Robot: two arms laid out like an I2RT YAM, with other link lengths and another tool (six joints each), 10 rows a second.
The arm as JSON. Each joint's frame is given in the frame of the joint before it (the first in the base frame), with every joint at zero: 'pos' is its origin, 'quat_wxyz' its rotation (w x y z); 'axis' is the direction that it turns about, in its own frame. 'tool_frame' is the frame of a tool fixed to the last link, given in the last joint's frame.
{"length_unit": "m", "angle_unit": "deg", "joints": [
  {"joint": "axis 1", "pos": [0.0, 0.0, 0.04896], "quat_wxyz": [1.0, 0.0, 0.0, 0.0], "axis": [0.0, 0.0, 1.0]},
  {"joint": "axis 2", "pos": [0.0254, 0.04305, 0.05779], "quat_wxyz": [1.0, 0.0, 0.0, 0.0], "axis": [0.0, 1.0, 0.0]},
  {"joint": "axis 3", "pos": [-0.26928, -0.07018, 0.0], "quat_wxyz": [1.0, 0.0, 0.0, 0.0], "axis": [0.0, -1.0, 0.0]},
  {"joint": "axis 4", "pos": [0.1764, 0.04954, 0.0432], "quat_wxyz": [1.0, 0.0, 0.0, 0.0], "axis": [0.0, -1.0, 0.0]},
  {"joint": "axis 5", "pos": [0.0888, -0.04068, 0.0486], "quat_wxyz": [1.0, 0.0, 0.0, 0.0], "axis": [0.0, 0.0, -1.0]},
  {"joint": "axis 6", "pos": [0.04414, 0.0, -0.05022], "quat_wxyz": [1.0, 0.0, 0.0, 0.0], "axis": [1.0, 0.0, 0.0]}
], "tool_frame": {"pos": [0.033, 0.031, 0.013], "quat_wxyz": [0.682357, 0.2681, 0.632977, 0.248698]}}
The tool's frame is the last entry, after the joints.
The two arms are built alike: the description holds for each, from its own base.
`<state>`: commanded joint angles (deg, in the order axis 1, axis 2, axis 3, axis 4, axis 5, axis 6); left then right.
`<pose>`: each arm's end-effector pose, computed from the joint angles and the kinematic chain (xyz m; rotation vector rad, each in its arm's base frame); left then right.
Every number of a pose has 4 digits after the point. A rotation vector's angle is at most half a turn.
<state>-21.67 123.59 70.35 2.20 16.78 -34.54 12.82 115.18 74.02 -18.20 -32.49 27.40</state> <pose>0.3835 -0.1621 0.0764 0.7319 2.2745 -0.4819 0.3755 0.1278 0.1568 1.2054 2.5893 1.0879</pose>
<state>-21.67 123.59 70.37 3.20 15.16 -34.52 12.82 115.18 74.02 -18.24 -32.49 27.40</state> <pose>0.3865 -0.1608 0.0785 0.7202 2.2614 -0.4468 0.3755 0.1278 0.1567 1.2060 2.5899 1.0875</pose>
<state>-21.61 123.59 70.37 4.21 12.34 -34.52 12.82 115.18 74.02 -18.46 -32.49 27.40</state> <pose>0.3900 -0.1573 0.0809 0.6984 2.2521 -0.3864 0.3750 0.1277 0.1563 1.2090 2.5928 1.0851</pose>
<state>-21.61 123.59 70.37 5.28 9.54 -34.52 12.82 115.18 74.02 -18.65 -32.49 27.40</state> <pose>0.3932 -0.1543 0.0835 0.6765 2.2404 -0.3278 0.3747 0.1277 0.1560 1.2116 2.5954 1.0830</pose>
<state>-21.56 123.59 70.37 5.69 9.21 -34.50 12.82 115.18 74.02 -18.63 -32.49 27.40</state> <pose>0.3944 -0.1538 0.0844 0.6724 2.2341 -0.3205 0.3747 0.1277 0.1561 1.2114 2.5951 1.0832</pose>
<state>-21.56 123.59 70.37 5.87 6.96 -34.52 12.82 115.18 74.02 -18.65 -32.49 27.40</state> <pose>0.3954 -0.1508 0.0853 0.6557 2.2359 -0.2737 0.3747 0.1277 0.1560 1.2116 2.5954 1.0830</pose>
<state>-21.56 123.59 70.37 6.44 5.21 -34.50 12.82 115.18 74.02 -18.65 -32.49 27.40</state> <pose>0.3970 -0.1488 0.0870 0.6416 2.2293 -0.2377 0.3747 0.1277 0.1560 1.2116 2.5954 1.0830</pose>
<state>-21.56 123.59 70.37 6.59 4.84 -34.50 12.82 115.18 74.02 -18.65 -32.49 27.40</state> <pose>0.3974 -0.1484 0.0874 0.6384 2.2273 -0.2302 0.3747 0.1277 0.1560 1.2116 2.5954 1.0830</pose>
